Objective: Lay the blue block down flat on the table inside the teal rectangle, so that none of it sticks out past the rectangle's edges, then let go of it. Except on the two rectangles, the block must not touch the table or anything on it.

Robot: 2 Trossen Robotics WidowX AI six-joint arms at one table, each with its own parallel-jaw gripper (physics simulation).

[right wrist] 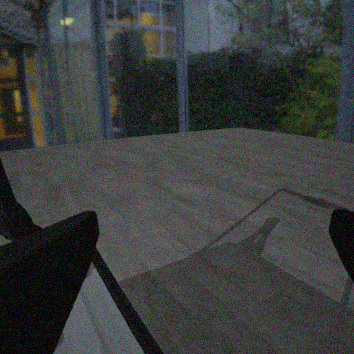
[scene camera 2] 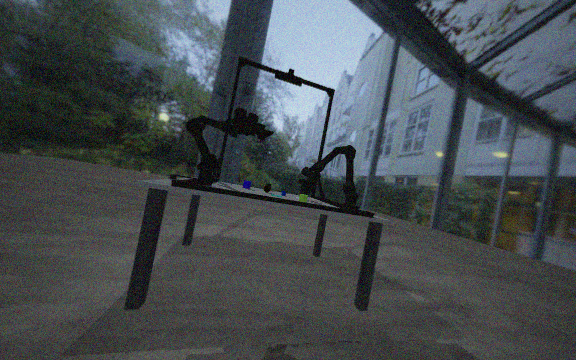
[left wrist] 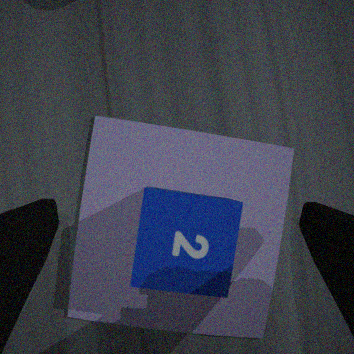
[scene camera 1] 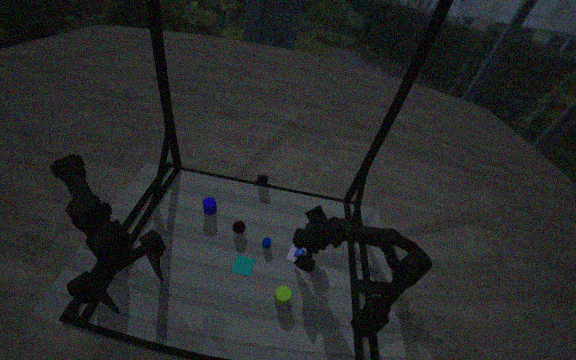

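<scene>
The blue block, marked with a white 2, lies on the lavender rectangle. All the block's visible edges are inside it. The teal rectangle lies to the left of the block in scene camera 1, with nothing on it. My left gripper is open above the block, one finger to each side in the left wrist view and neither touching it. Their height over it is hard to judge. My right gripper is open and empty, raised at the left of scene camera 1.
A small blue object stands between the rectangles, slightly farther back. A yellow-green cylinder stands nearer the front. A dark round object and a blue cylinder stand farther back left.
</scene>
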